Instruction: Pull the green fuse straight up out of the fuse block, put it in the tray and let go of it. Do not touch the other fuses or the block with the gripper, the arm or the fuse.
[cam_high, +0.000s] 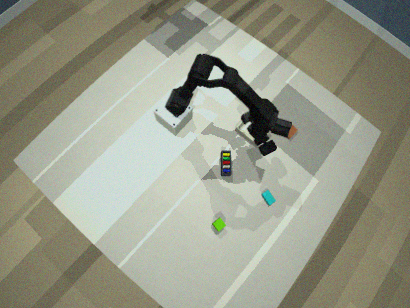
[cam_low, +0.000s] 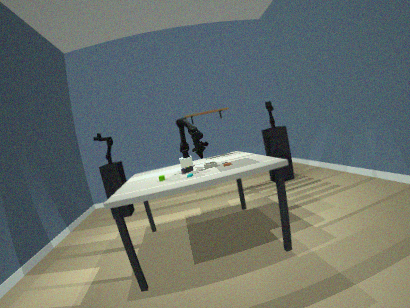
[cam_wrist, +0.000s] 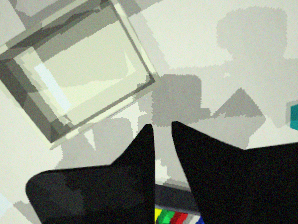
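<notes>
Right now my gripper tip is 5 cm past the green fuse, 13 cm to the left of it and 7 cm above it. From my gripper tip the other things lie so: shallow pale tray 4 cm behind, 6 cm to the left, 9 cm below.
</notes>
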